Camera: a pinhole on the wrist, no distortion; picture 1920 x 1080 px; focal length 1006.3 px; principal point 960.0 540.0 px. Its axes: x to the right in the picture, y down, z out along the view. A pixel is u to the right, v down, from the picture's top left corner.
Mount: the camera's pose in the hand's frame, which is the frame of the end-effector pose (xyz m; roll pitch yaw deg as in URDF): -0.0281 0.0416 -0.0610 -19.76 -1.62 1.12
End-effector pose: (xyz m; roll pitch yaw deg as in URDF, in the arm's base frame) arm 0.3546 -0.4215 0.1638 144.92 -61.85 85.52
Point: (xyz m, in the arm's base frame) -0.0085 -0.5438 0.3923
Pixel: behind the camera
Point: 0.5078 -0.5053 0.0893
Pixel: 547 889
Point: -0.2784 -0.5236 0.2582
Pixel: behind the camera
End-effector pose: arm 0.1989 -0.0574 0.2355 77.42 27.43 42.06
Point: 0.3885 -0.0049 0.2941
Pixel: 1856 563
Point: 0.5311 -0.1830 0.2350
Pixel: 1494 51
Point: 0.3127 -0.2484 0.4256
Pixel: 674 378
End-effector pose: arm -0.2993 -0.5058 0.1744 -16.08 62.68 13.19
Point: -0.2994 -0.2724 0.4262
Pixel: 445 638
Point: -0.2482 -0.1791 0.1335
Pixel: 1415 1000
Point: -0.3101 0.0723 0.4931
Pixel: 655 972
